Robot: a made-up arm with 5 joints. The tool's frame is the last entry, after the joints.
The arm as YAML. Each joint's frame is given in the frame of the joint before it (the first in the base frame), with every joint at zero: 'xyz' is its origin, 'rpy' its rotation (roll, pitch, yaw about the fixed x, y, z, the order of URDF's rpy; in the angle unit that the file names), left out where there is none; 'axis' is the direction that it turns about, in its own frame. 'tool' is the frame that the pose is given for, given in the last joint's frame.
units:
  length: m
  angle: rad
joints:
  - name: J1
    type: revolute
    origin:
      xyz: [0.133, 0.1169, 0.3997]
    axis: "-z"
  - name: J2
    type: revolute
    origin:
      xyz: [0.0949, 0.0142, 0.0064]
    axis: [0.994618, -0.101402, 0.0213]
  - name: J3
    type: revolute
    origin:
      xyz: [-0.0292, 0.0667, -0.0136]
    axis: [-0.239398, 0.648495, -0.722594]
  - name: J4
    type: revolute
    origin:
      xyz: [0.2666, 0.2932, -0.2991]
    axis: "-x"
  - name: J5
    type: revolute
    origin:
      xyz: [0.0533, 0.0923, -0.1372]
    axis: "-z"
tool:
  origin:
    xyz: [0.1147, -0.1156, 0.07]
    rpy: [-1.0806, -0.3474, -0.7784]
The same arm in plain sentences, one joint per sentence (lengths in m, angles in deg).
The arm has five revolute joints in a row. What follows holds with every joint at zero, and every direction is one of the base frame's. The first joint sits 0.1330 m along +x and 0.1169 m along +y and 0.3997 m along +z from the base frame's origin and turns about -z. The second joint sits 0.0949 m along +x and 0.0142 m along +y and 0.0064 m along +z from the first joint and turns about the direction (0.994618, -0.101402, 0.0213). The third joint sits 0.0292 m along -x and 0.0667 m along +y and 0.0136 m along -z from the second joint and turns about the direction (-0.239398, 0.648495, -0.722594). The fourth joint sits 0.2666 m along +x and 0.2932 m along +y and 0.2991 m along -z from the third joint and turns about -x. The fifth joint sits 0.0533 m along +x and 0.0923 m along +y and 0.1372 m along -z from the fourth joint and turns about -z. The tool frame, which is the frame that the pose is given for, sits 0.1147 m along +x and 0.1156 m along -y and 0.0700 m along +z from the fifth joint; its axes are the base frame's turned by roll -61.91, pitch -19.90 and yaw -44.60 deg (as in URDF: about the fixed x, then y, then z).
